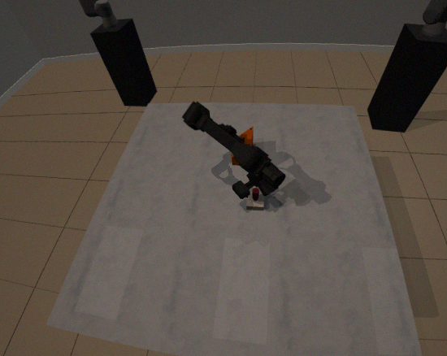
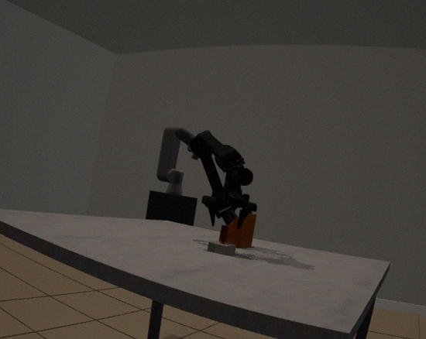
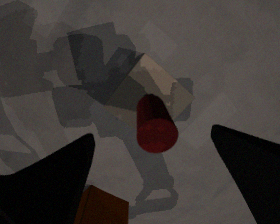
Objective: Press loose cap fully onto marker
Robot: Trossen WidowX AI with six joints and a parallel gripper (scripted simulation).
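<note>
Now: the red cap 2 cm below my gripper tip. The rest, counted from my gripper tip: holder block (7 cm below).
</note>
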